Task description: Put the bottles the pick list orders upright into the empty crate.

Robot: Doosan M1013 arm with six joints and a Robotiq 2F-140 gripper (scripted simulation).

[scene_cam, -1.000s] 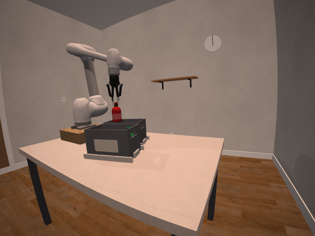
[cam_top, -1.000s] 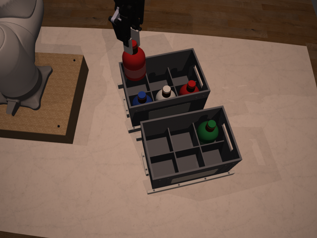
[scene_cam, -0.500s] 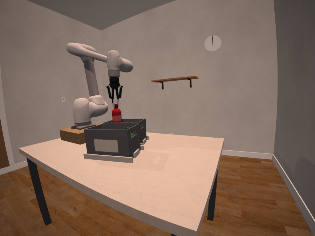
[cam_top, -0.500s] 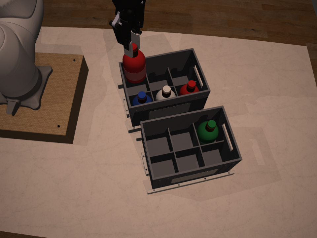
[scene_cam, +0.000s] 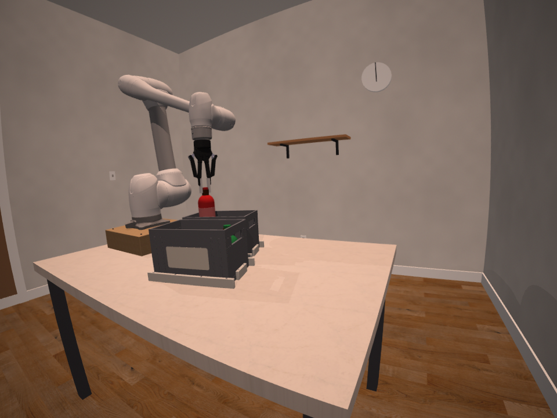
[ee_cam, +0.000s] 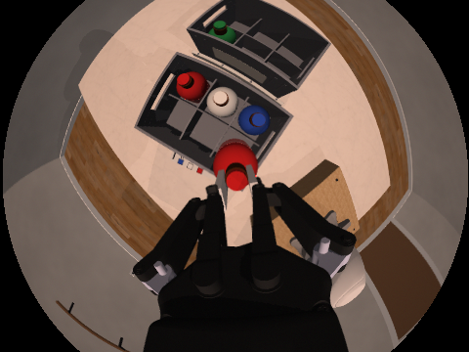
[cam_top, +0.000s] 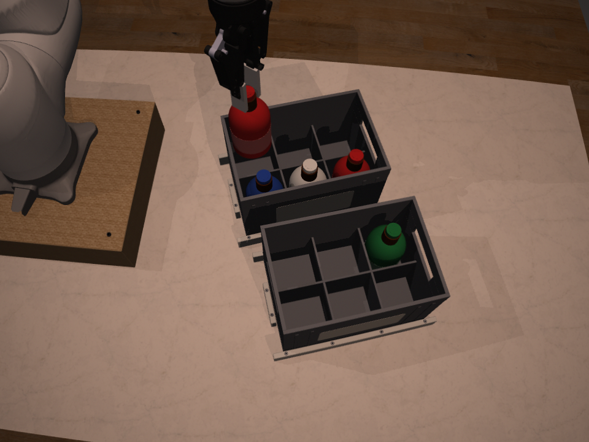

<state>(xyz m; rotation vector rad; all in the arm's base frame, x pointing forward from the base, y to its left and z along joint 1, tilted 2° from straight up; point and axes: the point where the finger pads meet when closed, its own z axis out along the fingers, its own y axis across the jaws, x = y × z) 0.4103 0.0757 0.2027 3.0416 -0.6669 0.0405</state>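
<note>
Now: hand 4 cm short of the blue bottle, 8 cm to the left of it and 21 cm above it. The rest, counted from my hand: green bottle 27 cm ahead, 15 cm to the right, 21 cm below; then pick list 4 cm ahead, 13 cm to the left, 30 cm below; then white bottle 12 cm ahead, 5 cm to the right, 21 cm below.
</note>
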